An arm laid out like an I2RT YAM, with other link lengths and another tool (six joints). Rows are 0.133 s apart.
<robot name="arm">
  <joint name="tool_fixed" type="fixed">
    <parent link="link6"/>
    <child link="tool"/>
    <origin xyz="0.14 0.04 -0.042" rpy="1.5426 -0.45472 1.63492"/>
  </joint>
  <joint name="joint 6" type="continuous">
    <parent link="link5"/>
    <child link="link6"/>
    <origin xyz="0.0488 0 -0.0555"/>
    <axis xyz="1 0 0"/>
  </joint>
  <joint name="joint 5" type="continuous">
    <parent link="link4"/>
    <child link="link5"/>
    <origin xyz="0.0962 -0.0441 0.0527"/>
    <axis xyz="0 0 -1"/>
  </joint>
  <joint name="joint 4" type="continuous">
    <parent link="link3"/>
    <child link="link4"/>
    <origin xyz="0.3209 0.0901 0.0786"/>
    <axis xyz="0 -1 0"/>
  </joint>
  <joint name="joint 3" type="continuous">
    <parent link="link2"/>
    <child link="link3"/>
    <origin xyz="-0.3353 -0.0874 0"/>
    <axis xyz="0 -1 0"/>
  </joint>
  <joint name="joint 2" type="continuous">
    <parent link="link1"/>
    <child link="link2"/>
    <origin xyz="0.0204 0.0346 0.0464"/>
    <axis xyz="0 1 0"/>
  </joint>
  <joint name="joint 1" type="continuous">
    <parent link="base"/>
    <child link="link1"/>
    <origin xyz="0 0 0.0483"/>
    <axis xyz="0 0 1"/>
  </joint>
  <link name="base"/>
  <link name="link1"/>
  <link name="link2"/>
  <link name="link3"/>
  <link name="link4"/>
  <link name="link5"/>
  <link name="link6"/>
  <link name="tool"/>
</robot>
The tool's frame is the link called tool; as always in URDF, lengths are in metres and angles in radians. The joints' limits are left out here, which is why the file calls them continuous.
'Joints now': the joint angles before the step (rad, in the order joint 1, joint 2, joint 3, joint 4, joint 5, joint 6). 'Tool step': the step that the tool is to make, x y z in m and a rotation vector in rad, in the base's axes. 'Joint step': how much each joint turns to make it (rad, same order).
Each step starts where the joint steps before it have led.
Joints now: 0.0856, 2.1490, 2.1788, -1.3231, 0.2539, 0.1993
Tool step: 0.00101, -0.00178, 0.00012, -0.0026, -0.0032, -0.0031
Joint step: -0.0023, 0.0001, 0.0000, 0.0030, 0.0030, 0.0000
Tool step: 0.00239, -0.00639, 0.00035, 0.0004, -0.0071, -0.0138
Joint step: -0.0114, 0.0000, 0.0001, 0.0064, 0.0008, 0.0024
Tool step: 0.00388, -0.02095, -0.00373, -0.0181, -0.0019, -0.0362
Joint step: -0.0305, 0.0076, -0.0001, 0.0084, 0.0190, 0.0003
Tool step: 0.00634, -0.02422, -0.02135, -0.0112, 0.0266, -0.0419
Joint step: -0.0385, 0.0400, 0.0007, 0.0124, 0.0111, 0.0004
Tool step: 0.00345, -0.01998, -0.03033, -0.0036, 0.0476, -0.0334
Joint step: -0.0328, 0.0546, 0.0002, 0.0071, 0.0043, -0.0005
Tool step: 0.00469, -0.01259, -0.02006, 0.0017, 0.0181, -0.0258
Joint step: -0.0214, 0.0358, -0.0006, 0.0169, -0.0001, 0.0047
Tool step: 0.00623, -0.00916, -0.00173, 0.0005, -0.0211, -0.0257
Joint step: -0.0153, 0.0043, 0.0006, 0.0216, 0.0004, 0.0110
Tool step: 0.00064, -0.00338, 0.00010, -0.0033, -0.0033, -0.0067
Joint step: -0.0045, -0.0001, -0.0002, 0.0032, 0.0035, 0.0015
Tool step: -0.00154, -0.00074, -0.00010, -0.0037, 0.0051, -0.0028
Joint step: 0.0000, 0.0000, 0.0000, -0.0054, 0.0045, 0.0019
